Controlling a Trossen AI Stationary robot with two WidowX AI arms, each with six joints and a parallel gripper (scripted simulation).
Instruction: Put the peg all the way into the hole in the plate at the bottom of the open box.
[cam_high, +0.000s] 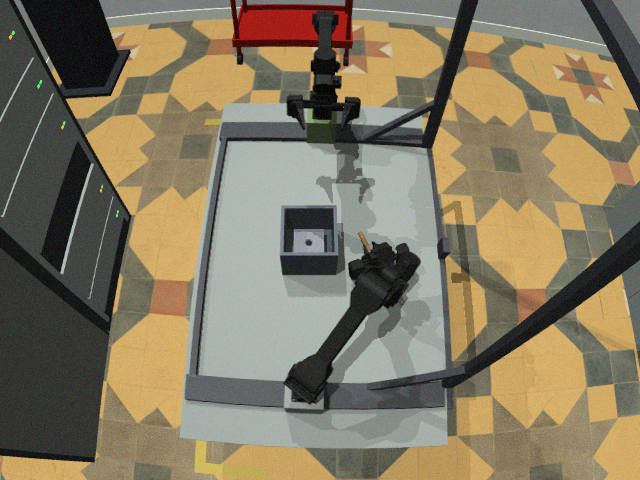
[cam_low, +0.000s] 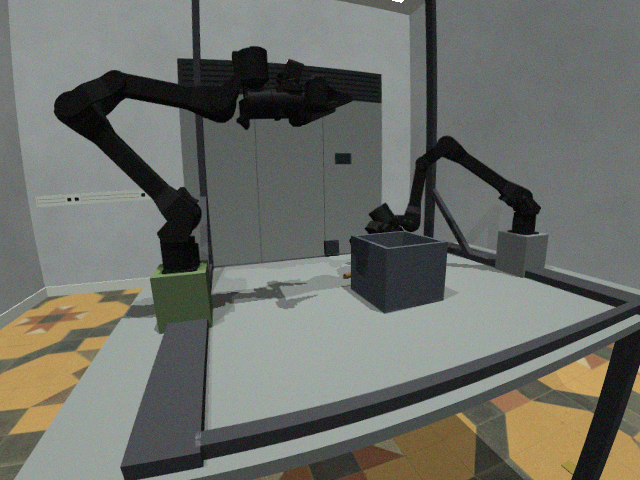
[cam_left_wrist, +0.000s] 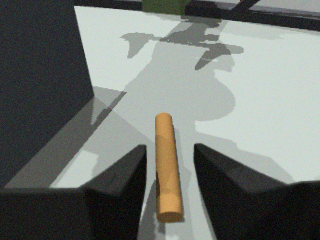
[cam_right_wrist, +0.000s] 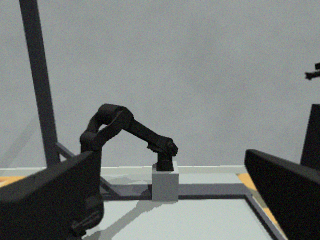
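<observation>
Right now the peg is 2 cm ahead of my left hand, 4 cm to the right of it and 4 cm below it. Round my left hand: light plate: 19 cm ahead, 1 cm to the right.
</observation>
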